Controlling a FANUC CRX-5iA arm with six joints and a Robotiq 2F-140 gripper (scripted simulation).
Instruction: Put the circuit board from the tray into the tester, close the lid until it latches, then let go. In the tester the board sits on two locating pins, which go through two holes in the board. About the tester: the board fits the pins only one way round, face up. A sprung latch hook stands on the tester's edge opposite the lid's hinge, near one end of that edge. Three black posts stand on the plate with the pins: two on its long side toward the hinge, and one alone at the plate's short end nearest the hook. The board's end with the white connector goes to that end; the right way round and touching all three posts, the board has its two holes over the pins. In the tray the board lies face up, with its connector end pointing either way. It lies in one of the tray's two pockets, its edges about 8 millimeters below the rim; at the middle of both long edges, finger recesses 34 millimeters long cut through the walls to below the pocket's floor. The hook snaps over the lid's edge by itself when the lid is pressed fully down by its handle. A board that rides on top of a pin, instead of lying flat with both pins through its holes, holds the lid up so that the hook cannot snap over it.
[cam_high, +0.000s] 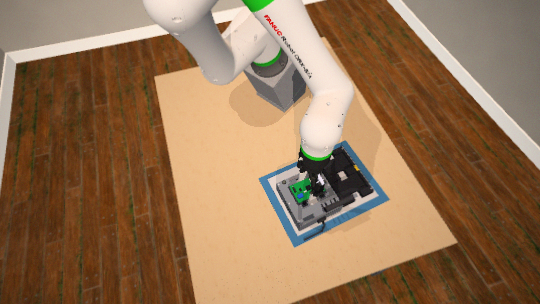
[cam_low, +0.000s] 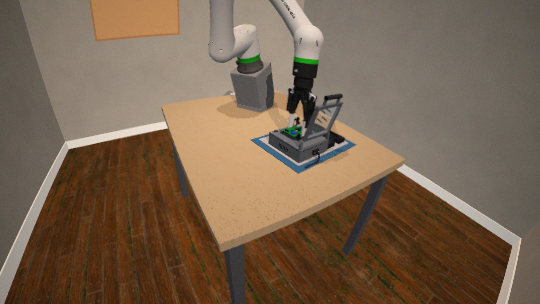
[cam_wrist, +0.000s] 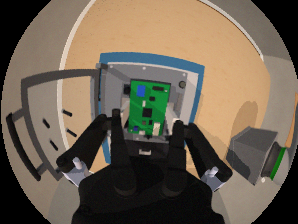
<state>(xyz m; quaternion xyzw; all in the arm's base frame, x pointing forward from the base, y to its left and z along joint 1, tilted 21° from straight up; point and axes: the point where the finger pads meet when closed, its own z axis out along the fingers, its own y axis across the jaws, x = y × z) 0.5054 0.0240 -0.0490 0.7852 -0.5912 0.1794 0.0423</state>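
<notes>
Right now my hand is 2 cm above the circuit board. Round my hand: tester lid: 12 cm ahead, 3 cm to the left, 8 cm above; then tester: 2 cm ahead, 4 cm to the left, 1 cm above.
</notes>
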